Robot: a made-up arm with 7 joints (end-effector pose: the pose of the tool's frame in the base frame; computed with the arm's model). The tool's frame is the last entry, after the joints.
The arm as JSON. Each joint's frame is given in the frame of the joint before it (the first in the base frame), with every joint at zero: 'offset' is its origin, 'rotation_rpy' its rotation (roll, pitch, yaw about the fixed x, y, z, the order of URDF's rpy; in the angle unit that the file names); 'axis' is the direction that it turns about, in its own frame. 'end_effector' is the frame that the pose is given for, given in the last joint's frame.
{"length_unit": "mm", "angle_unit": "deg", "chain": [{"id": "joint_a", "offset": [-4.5, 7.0, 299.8], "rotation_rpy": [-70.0, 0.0, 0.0], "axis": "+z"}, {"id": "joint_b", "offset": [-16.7, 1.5, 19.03], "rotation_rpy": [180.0, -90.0, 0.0], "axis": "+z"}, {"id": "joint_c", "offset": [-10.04, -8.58, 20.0], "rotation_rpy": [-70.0, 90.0, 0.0], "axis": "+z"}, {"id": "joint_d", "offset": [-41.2, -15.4, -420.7], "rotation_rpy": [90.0, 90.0, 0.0], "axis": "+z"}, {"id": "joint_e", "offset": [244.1, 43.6, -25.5], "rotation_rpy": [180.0, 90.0, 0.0], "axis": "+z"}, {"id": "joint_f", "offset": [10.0, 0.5, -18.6], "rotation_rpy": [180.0, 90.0, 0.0], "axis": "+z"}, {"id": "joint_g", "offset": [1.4, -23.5, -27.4], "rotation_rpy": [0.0, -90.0, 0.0], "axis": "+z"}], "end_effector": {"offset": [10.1, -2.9, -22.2], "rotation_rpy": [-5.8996, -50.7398, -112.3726]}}
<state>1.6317 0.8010 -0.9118 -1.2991 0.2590 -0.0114 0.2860</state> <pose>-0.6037 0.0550 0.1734 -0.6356 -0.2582 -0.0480</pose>
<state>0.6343 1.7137 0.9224 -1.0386 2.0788 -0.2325 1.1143</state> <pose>0.1706 0.6227 0.5112 0.0730 2.5832 -1.2319</pose>
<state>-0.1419 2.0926 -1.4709 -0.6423 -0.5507 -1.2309 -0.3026</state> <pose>-0.0274 0.6723 0.4730 -1.2749 0.1604 -2.0663</pose>
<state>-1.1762 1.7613 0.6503 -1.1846 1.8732 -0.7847 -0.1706</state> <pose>-0.0137 0.4931 0.7099 -0.3730 1.3838 -0.4258</pose>
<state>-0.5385 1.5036 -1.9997 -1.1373 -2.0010 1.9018 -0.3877</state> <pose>0.1763 0.5996 0.0215 -1.4042 -1.0717 1.6110</pose>
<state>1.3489 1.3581 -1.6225 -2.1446 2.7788 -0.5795 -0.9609</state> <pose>-0.4366 0.1885 0.2359 -0.0527 0.1647 0.5520</pose>
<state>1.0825 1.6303 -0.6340 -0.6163 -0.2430 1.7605 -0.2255</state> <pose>-0.2362 0.7148 0.3052 0.5917 2.2455 -0.6994</pose>
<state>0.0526 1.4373 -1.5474 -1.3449 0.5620 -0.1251 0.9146</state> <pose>-0.0449 0.4838 -0.0808 -0.3034 -0.8900 -0.4830</pose>
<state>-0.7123 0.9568 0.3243 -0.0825 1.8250 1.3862 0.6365</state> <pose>0.4315 0.5439 0.0559 -0.7641 -1.0183 1.8186</pose>
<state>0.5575 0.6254 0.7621 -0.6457 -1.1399 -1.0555 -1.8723</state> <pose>-0.2177 0.4449 -0.1943 0.1515 -0.5873 2.9992</pose>
